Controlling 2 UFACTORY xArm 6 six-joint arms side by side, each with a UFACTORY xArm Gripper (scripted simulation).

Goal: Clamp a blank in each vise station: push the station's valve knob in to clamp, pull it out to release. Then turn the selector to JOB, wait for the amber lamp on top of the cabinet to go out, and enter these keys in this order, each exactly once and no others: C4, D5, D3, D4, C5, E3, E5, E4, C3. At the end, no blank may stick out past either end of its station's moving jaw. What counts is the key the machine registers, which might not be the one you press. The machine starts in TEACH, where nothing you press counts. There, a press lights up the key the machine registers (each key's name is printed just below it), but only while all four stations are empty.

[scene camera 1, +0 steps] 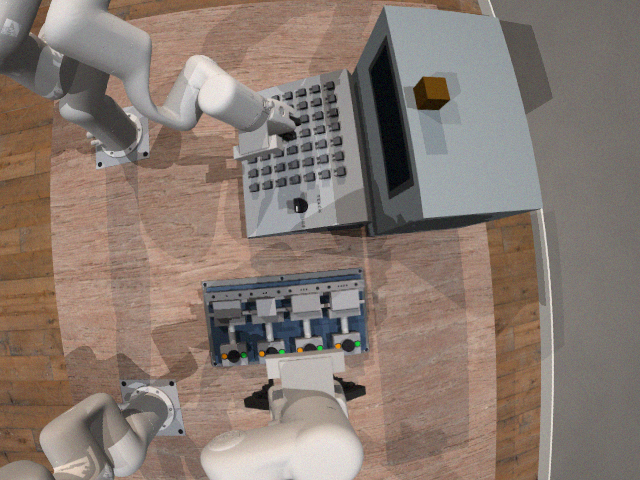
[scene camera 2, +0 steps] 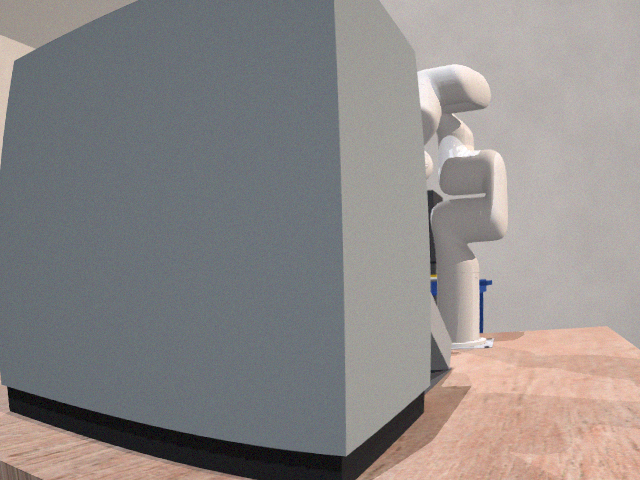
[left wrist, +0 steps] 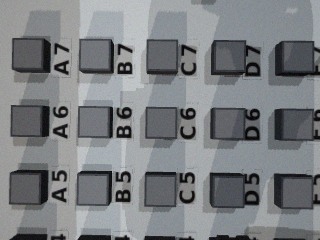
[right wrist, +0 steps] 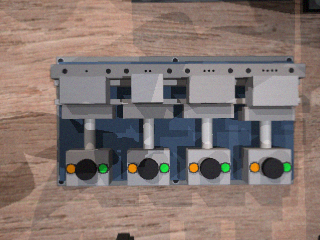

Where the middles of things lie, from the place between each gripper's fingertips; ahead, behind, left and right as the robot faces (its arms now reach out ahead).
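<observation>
Key D5 [left wrist: 227, 190]: from my left hand [scene camera 1: 290, 134], 1 cm ahead, 3 cm to the right, 3 cm below. Same hand, key C5 [left wrist: 160, 190]: 4 cm ahead, 4 cm to the right, 1 cm below; key panel [scene camera 1: 341, 202]: 4 cm ahead, 5 cm to the right, 6 cm below; key E5 [left wrist: 289, 189]: 2 cm behind, 3 cm to the right, 4 cm below.
Counted from my right hand [scene camera 1: 300, 383]: key C5, 9 cm ahead, 43 cm to the left, 25 cm below; key panel, 8 cm ahead, 42 cm to the left, 31 cm below; key D5, 6 cm ahead, 44 cm to the left, 27 cm below; key E5, 3 cm ahead, 44 cm to the left, 28 cm below.
</observation>
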